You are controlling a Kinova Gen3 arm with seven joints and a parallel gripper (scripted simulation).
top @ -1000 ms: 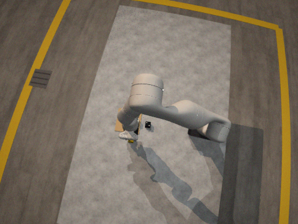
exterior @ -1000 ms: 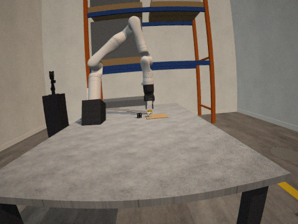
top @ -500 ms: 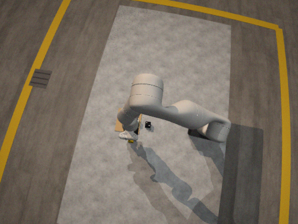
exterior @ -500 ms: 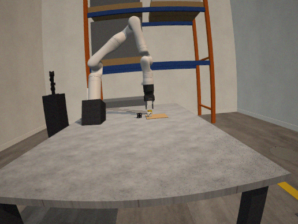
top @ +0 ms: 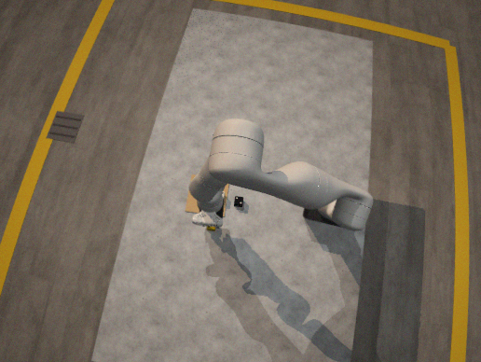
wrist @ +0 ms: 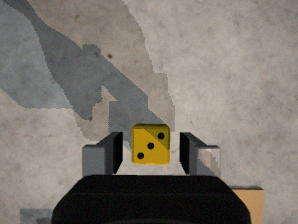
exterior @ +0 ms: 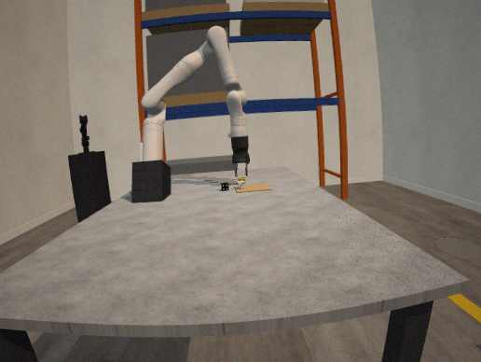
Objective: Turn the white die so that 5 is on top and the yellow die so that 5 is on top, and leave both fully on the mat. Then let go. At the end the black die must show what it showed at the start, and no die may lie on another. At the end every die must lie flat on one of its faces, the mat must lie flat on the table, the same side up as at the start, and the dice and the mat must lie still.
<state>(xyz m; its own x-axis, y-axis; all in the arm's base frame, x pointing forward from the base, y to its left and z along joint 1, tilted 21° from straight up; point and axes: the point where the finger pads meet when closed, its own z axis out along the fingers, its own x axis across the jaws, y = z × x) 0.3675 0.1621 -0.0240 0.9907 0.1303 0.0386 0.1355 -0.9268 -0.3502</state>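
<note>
Right now my hand is 4 cm above the yellow die. Also, from my hand: white die: 11 cm to the right, 4 cm below; then tan mat: 11 cm to the right, 5 cm below, 5 cm ahead; then black die: 11 cm to the right, 7 cm behind, 4 cm below.
</note>
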